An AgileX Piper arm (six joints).
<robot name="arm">
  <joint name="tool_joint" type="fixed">
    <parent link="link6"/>
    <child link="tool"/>
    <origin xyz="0 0 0" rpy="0 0 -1.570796"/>
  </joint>
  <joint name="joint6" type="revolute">
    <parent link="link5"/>
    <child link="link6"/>
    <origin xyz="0.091 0 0" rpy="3.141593 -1.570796 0"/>
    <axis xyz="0 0 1"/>
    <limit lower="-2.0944" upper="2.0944"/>
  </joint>
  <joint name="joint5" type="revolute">
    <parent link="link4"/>
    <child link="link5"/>
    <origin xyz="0 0 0" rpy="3.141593 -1.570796 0"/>
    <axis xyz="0 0 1"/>
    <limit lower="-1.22" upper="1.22"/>
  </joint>
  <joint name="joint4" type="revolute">
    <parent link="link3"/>
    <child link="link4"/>
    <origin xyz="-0.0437 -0.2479 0" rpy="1.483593 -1.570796 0"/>
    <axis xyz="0 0 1"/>
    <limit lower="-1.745" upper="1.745"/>
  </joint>
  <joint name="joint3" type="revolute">
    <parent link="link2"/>
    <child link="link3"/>
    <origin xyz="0.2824 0.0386 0" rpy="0 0 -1.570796"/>
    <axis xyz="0 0 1"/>
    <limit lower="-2.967" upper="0"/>
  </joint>
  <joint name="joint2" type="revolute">
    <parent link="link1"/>
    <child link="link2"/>
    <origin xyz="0 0 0" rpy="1.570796 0 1.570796"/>
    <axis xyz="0 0 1"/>
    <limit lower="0" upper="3.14"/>
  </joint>
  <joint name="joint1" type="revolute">
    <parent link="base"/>
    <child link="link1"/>
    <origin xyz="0 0 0.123" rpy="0 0 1.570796"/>
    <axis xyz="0 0 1"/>
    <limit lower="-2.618" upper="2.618"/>
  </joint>
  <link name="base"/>
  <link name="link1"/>
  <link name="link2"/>
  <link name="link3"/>
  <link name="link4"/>
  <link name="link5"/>
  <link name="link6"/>
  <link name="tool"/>
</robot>
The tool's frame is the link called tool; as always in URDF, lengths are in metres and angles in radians.
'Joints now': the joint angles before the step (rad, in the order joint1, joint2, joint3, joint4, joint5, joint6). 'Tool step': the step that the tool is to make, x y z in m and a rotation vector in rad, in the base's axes. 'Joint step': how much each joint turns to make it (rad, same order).
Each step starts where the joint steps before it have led.
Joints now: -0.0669, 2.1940, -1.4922, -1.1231, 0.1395, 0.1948
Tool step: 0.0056, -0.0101, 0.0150, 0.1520, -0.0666, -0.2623
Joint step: 0.0000, 0.0001, -0.0616, 0.0102, 0.1222, 0.2699
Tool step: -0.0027, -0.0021, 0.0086, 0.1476, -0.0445, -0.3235
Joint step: 0.0252, -0.0011, -0.0442, 0.0508, 0.2040, 0.2725
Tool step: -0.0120, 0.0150, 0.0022, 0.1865, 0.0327, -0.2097
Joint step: 0.0353, -0.0242, -0.0039, 0.2423, 0.1410, 0.0440
